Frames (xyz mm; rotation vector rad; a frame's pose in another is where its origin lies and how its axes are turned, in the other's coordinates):
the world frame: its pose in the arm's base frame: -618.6 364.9 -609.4 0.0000 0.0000 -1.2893
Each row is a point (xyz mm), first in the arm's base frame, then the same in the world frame.
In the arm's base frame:
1: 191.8 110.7 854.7
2: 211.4 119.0 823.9
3: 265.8 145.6 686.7
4: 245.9 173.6 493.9
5: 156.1 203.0 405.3
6: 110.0 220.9 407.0
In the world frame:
1: 469.3 707.9 1464.1
2: 466.8 729.0 1433.3
3: 456.3 788.7 1296.1
4: 423.9 777.3 1103.3
5: 370.7 699.2 1014.7
6: 340.7 659.9 1016.4

